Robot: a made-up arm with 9 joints. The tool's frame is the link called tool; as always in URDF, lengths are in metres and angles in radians.
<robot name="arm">
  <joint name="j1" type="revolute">
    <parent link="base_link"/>
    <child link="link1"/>
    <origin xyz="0 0 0.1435" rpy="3.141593 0 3.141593"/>
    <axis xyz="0 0 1"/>
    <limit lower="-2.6" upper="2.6"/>
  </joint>
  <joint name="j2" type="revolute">
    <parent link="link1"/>
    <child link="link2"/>
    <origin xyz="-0.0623 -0.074 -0.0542" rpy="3.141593 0 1.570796"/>
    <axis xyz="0 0 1"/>
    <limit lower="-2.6" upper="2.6"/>
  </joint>
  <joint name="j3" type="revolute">
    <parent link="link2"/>
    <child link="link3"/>
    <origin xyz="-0.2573 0.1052 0.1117" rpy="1.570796 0 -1.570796"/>
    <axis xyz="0 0 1"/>
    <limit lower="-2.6" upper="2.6"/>
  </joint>
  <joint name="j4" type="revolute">
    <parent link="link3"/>
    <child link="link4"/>
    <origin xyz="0.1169 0.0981 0.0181" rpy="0 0 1.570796"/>
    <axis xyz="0 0 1"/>
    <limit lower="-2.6" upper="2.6"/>
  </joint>
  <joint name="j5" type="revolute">
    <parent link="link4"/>
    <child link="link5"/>
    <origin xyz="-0.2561 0.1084 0.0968" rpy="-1.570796 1.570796 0"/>
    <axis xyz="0 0 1"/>
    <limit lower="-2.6" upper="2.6"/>
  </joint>
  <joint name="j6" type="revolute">
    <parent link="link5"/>
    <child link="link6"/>
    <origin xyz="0.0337 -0.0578 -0.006" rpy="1.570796 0 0"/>
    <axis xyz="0 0 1"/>
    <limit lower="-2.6" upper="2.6"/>
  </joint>
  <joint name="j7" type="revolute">
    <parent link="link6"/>
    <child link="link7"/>
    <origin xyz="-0.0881 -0.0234 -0.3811" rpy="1.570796 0 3.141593"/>
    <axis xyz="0 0 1"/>
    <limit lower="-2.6" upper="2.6"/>
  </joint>
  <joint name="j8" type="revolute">
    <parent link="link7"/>
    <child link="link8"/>
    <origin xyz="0.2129 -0.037 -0.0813" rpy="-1.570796 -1.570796 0"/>
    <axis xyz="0 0 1"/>
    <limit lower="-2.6" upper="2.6"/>
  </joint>
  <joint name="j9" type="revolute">
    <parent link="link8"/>
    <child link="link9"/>
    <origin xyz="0.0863 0.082 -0.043" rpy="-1.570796 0 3.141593"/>
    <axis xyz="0 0 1"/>
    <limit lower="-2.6" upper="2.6"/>
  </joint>
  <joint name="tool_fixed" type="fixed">
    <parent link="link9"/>
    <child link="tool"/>
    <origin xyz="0.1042 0.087 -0.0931" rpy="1.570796 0 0"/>
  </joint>
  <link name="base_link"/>
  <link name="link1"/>
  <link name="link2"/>
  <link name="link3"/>
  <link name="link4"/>
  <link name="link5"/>
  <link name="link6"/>
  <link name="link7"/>
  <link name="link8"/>
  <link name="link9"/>
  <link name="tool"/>
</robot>
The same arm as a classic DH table. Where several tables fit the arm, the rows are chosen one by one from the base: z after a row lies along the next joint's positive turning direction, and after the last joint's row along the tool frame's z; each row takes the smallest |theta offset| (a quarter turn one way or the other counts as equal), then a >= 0, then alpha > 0; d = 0 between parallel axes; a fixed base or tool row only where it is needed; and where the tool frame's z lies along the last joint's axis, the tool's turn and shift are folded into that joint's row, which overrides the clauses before.
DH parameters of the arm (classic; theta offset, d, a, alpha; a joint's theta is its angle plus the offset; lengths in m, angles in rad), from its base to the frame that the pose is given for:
base (fixed): 0 0 0 3.1416
j1: 0.871 0 0.0967 3.1416
j2: 0.871 0.3094 -0.1052 1.5708
j3: 0.6982 0 0.1526 0
j4: 0.8726 0.3722 -0.2561 -1.5708
j5: 1.5708 0.1024 0.0337 1.5708
j6: 0 -0.3233 -0.0881 -1.5708
j7: 0 -0.1047 -0.2129 1.5708
j8: 1.5708 -0.08 0.0863 1.5708
j9: 0 -0.1751 -0.1042 -1.5708
tool (fixed): -3.1416 -0.087 0 0
Joint limits (rad, base to tool): -2.6..2.6 -2.6..2.6 -2.6..2.6 -2.6..2.6 -2.6..2.6 -2.6..2.6 -2.6..2.6 -2.6..2.6 -2.6..2.6

